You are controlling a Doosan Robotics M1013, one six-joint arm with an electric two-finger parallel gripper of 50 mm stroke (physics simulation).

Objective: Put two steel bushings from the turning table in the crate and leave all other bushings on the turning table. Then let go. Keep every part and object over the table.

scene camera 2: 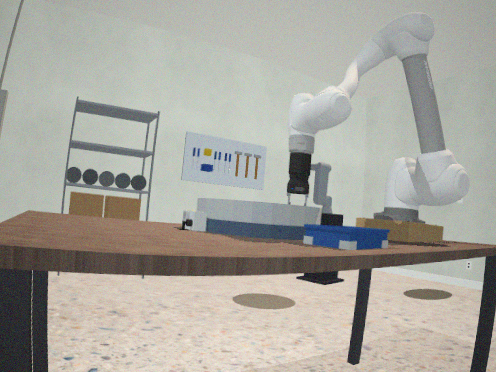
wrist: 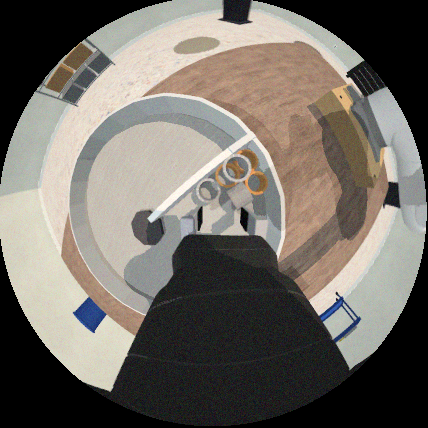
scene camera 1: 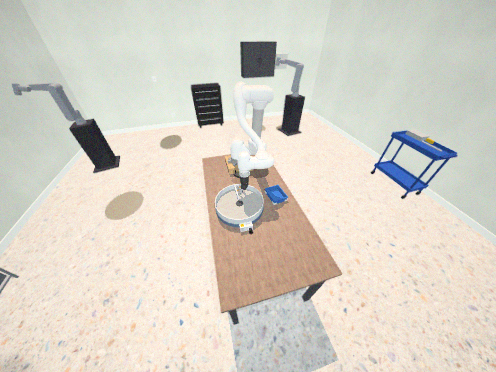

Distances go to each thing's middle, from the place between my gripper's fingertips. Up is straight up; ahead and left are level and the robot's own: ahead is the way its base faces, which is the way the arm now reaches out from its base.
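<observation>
The blue crate (scene camera 2: 343, 237) is 29 cm to the left of my hand, and I find it 13 cm ahead of my hand and 6 cm below it as well.
</observation>
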